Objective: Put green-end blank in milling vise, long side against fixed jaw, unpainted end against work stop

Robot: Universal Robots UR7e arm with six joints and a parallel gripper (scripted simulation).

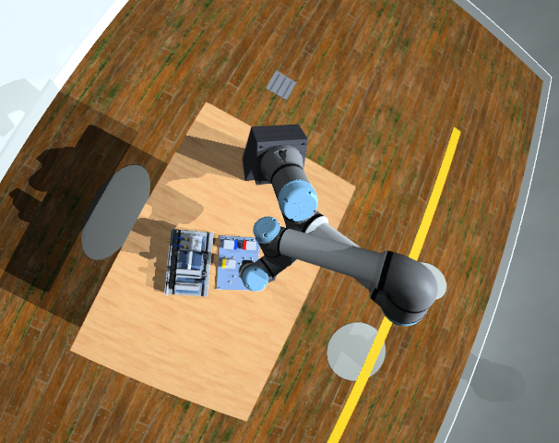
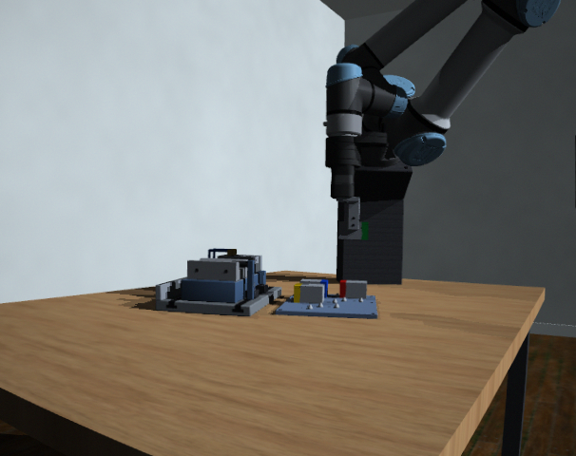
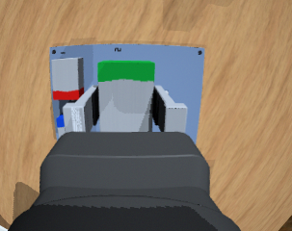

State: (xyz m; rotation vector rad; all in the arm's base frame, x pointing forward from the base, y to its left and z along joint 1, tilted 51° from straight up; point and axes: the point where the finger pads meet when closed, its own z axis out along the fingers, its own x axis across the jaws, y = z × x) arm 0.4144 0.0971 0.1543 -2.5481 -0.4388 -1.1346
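Right now the green-ended blank is 2 cm below my hand. Also, from my hand: red-ended blank 15 cm below, 8 cm behind, 5 cm to the right; then blue plate 18 cm below, 4 cm to the right, 2 cm ahead; then yellow-ended blank 15 cm below, 8 cm to the right, 5 cm ahead.
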